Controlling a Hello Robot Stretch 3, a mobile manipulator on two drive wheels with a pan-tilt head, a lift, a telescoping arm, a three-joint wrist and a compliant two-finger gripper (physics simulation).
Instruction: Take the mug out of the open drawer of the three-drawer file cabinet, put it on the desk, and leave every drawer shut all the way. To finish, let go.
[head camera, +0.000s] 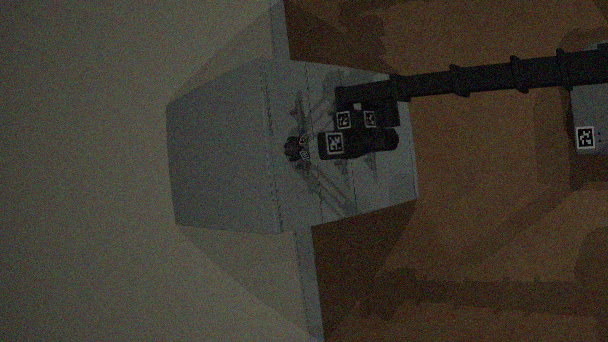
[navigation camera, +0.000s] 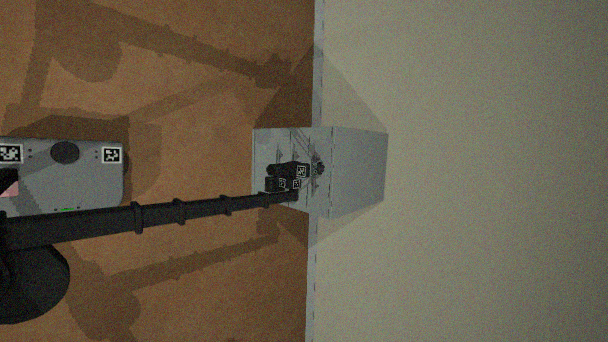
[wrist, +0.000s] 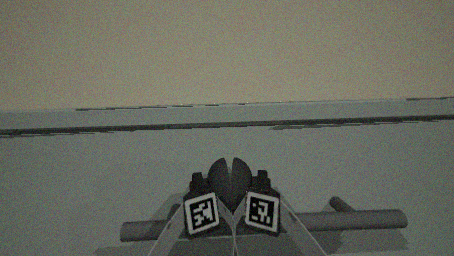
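Observation:
The grey three-drawer file cabinet stands against the wall. Its three drawer fronts look flush with the cabinet, as far as the dim views and the arm in front of them show. My gripper is shut, its fingertips nearly together with no object between them. It is in front of the top drawer, close to the bar handle, which shows on both sides behind the fingers. Whether the fingers touch the handle or the front I cannot tell. The mug and the desk do not show in these views.
The extended arm reaches from the robot's base across the brown floor to the cabinet. A pale wall stands behind the cabinet, with a grey baseboard on either side.

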